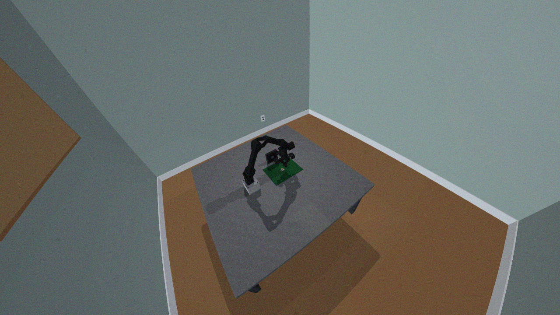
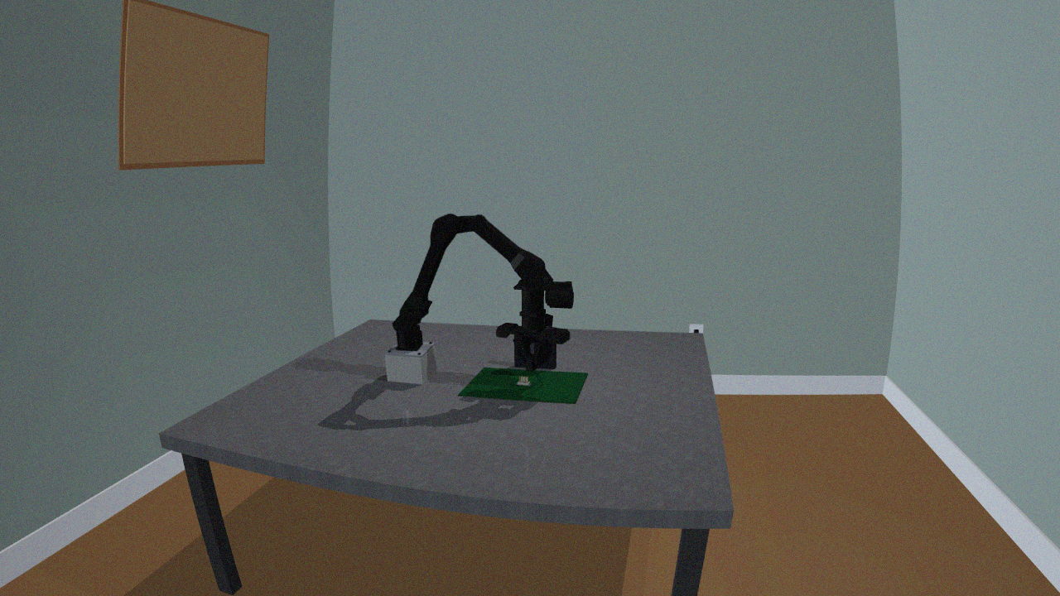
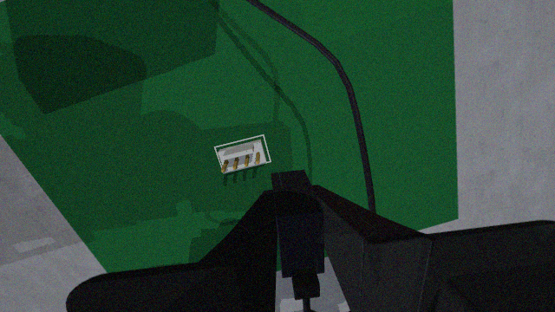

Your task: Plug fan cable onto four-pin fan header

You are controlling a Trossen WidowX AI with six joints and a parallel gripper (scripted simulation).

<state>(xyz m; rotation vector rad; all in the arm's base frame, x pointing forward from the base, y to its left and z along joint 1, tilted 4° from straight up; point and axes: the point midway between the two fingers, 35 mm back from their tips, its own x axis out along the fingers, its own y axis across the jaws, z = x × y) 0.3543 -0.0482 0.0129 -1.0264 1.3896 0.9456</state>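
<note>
My gripper tip is 30 mm past the white four-pin fan header, 10 mm to the right of it and 60 mm above it. The rest, counted from my gripper tip: green board: 20 mm behind, 20 mm to the left, 80 mm below; then black plug: 10 mm to the right, 10 mm above; then fan: 10 mm behind, 180 mm to the left.
</note>
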